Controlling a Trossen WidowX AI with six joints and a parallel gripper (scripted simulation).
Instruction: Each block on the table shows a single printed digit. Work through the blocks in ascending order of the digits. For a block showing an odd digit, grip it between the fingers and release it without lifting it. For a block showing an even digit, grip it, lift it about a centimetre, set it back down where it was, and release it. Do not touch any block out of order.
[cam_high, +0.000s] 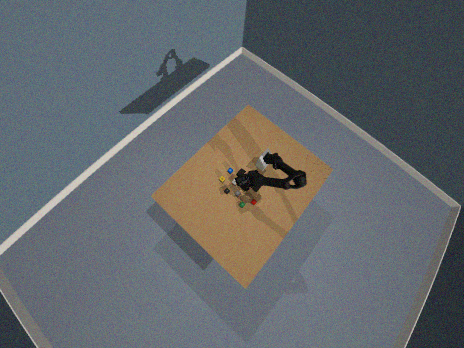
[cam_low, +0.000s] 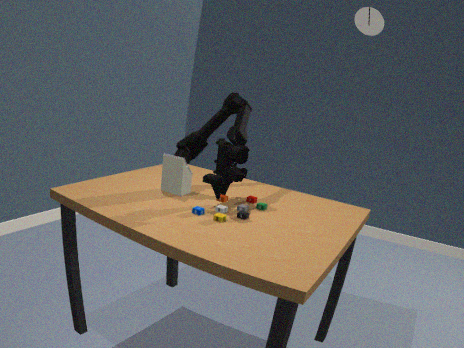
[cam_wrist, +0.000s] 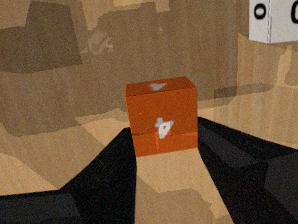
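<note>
Right now my gripper tip is 16 cm to the left of the blue block and 1 cm above it. Also, from my gripper tip: orange block (1 cm ahead); then white block (5 cm ahead, 8 cm to the right, 1 cm below); then grey block (10 cm ahead, 1 cm to the right, 1 cm below).
</note>
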